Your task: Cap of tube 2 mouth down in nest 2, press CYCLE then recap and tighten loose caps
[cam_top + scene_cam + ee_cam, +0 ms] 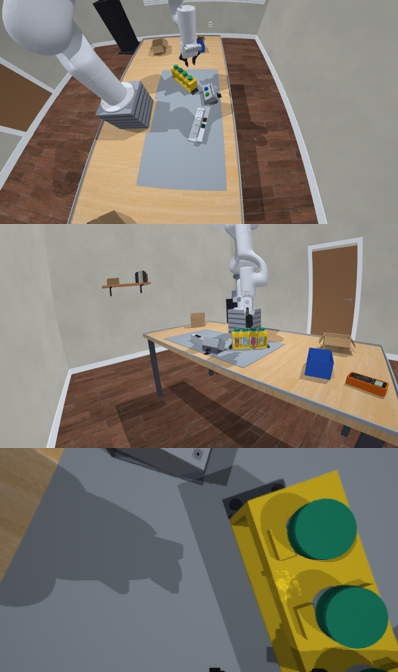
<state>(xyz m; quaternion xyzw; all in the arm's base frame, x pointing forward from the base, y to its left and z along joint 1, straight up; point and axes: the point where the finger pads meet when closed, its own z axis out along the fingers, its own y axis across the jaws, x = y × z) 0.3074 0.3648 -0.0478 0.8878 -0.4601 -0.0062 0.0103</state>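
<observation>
The green cap is 70 mm behind my hand, 30 mm to the right of it and 50 mm below it. Round my hand: green key: 140 mm ahead, 170 mm to the right, 100 mm below; then key housing: 150 mm ahead, 140 mm to the right, 110 mm below; then blue key: 130 mm ahead, 120 mm to the right, 100 mm below.
</observation>
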